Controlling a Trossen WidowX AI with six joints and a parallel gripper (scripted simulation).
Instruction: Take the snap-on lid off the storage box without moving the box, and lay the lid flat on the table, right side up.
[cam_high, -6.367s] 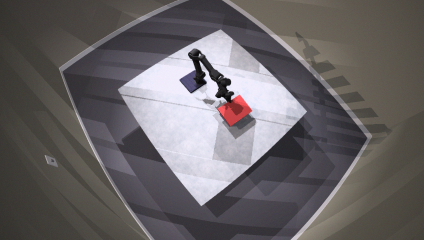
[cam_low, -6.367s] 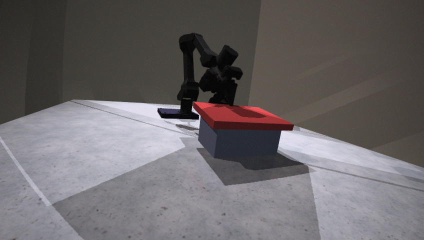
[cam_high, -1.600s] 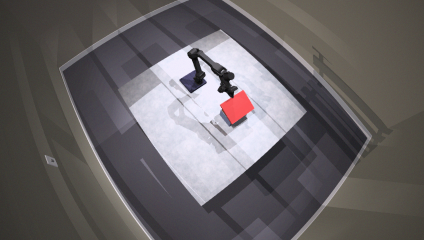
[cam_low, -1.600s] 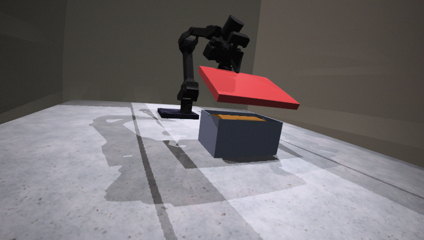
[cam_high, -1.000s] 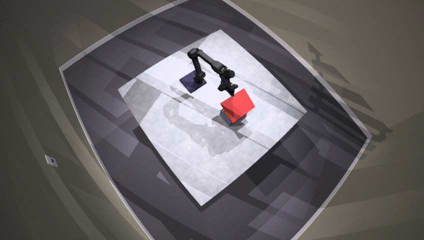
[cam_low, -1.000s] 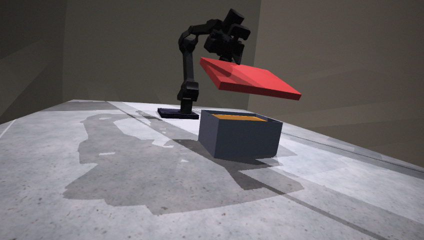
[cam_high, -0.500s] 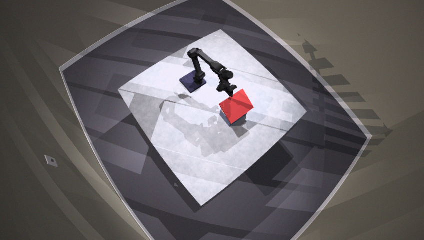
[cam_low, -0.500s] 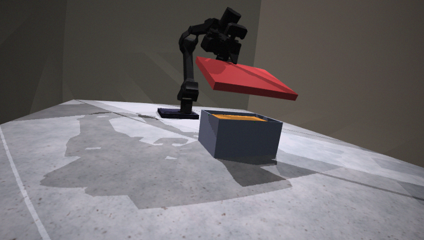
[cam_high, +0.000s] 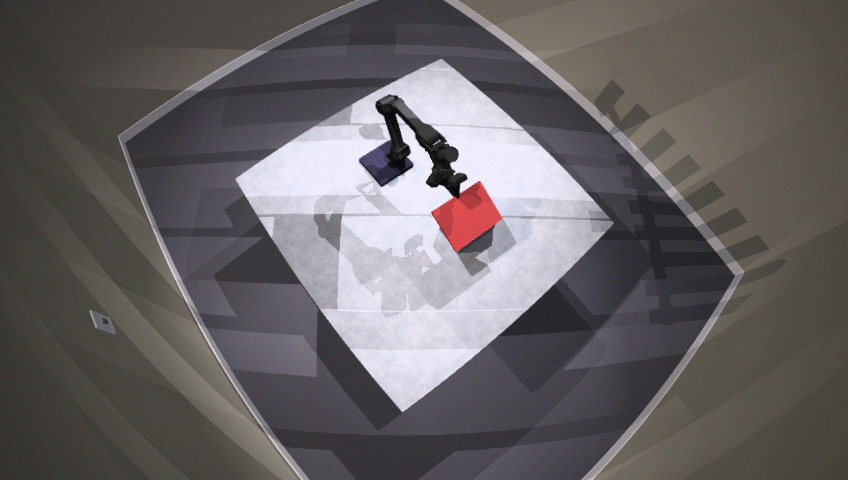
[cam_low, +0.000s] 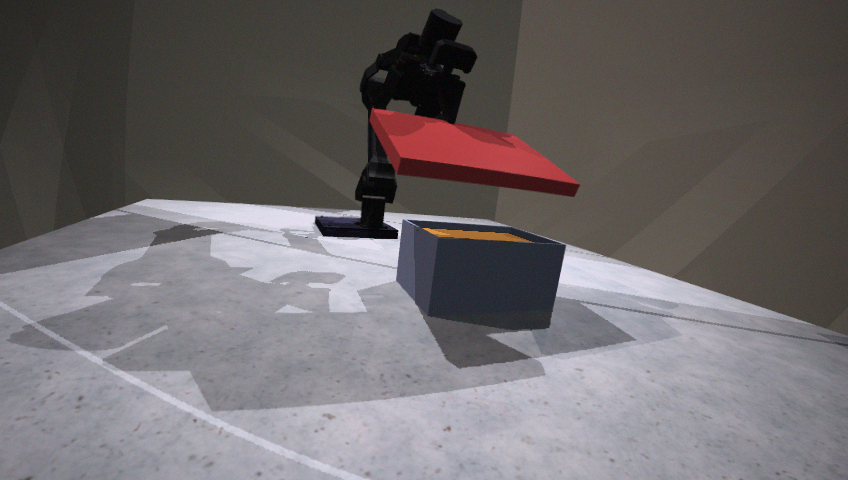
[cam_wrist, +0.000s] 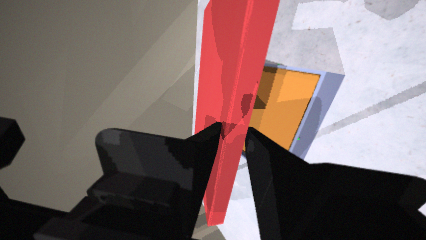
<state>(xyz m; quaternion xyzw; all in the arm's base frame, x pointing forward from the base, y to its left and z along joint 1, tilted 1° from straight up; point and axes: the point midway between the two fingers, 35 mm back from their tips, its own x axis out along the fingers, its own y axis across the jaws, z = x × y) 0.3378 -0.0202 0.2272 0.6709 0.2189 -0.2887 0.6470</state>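
My gripper tip is now 7 cm short of the red lid, 3 cm above it and 1 cm to the left of it. Round my gripper tip: storage box: 18 cm below, 7 cm ahead, 4 cm to the left.
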